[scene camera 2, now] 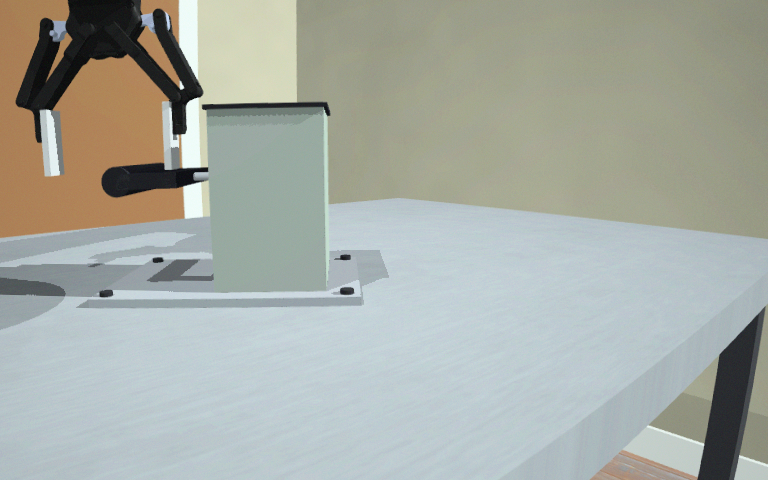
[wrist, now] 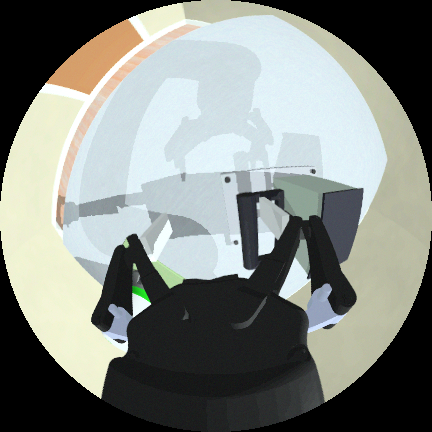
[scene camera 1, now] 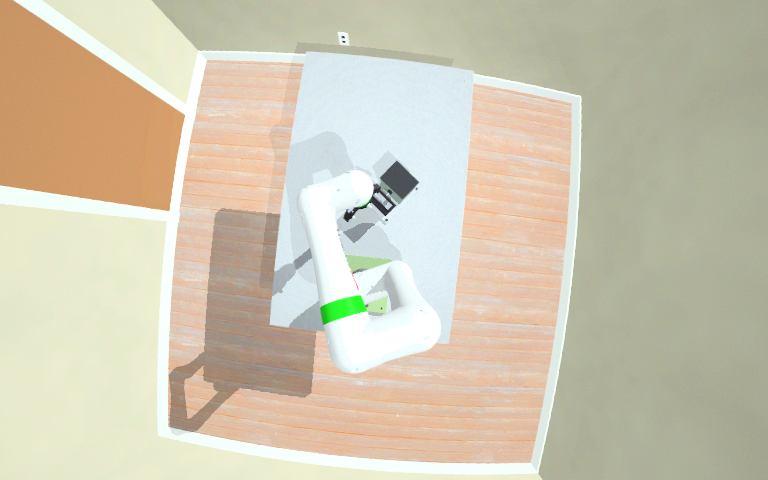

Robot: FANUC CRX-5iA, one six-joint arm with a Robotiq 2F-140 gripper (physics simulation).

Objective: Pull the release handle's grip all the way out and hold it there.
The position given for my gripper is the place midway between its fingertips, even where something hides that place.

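My gripper's there in scene camera 2, at (scene camera 2: pixel 112 172), and the wrist view has the gripper as well, at (wrist: pixel 213 214). There's also a pale base plate, which you'd find at (scene camera 2: pixel 176 283) and again at (wrist: pixel 232 183).
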